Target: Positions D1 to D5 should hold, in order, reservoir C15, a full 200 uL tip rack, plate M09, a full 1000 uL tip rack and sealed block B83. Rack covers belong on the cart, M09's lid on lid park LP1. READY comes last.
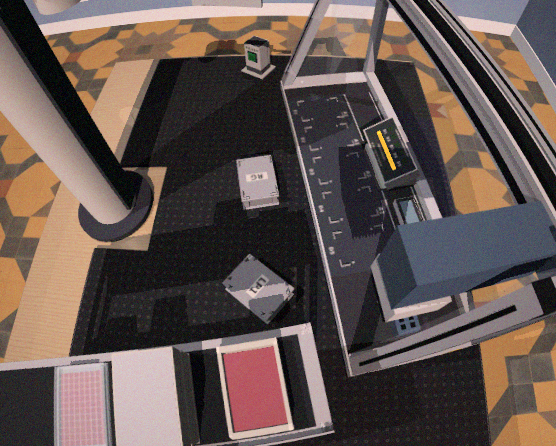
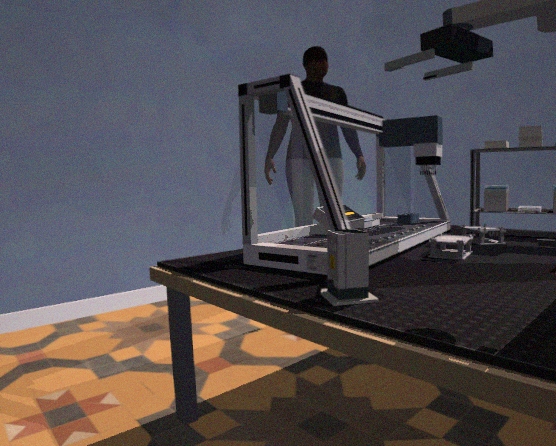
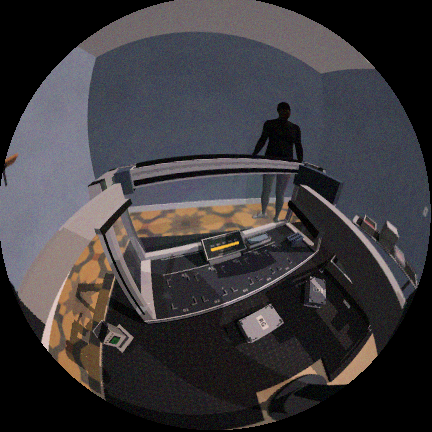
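My gripper (image 2: 404, 72) (image 3: 207, 190) is open and empty, high above the table. The deck (image 1: 325, 165) (image 3: 195, 280) inside the metal frame shows bare corner brackets at D1 to D5, with no labware on them. Lid park LP1 (image 1: 237, 289) (image 3: 313, 300) is bare beside the deck. A small box with a green face (image 1: 257, 56) (image 2: 348, 260) (image 3: 115, 340) stands near the D1 end; its lettering is too small to read. A red-topped item (image 1: 255, 387) and a pink gridded item (image 1: 81, 405) sit in a white-framed holder. I cannot tell C15, M09 or B83.
Stand RG (image 1: 257, 192) (image 2: 451, 246) (image 3: 257, 330) is bare. A screen with a yellow bar (image 1: 395, 155) (image 3: 223, 246) stands behind the deck. A blue gantry head (image 1: 465, 250) (image 2: 412, 131) overhangs the D5 end. Boxes stand on a shelf unit (image 2: 474, 187). A person (image 2: 320, 110) (image 3: 282, 137) stands behind the frame.
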